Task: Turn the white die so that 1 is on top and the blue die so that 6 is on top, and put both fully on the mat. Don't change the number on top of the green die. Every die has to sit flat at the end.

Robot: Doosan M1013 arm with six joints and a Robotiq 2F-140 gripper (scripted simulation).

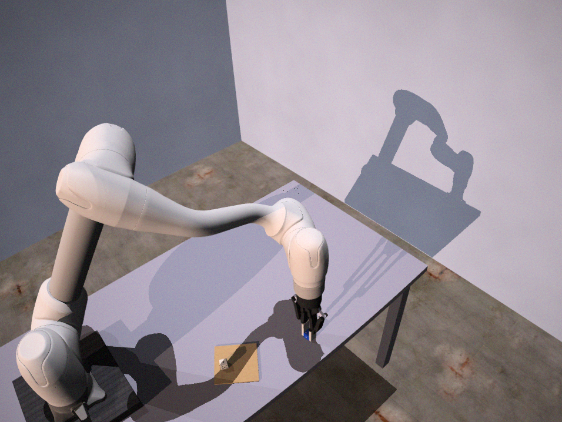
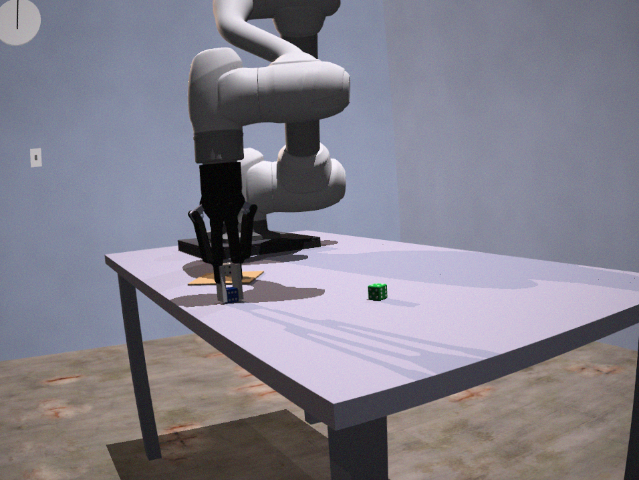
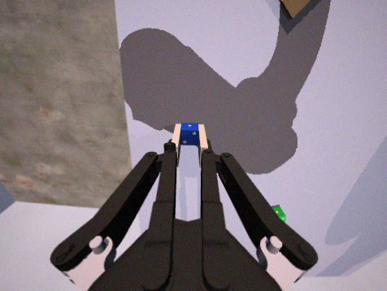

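My hand is 20 mm above the blue die. From my hand the other things lie so: green die 170 mm ahead, 200 mm to the left, 20 mm below; then white die 280 mm behind, 100 mm to the left, 20 mm below; then tan mat 240 mm behind, 80 mm to the left, 30 mm below.
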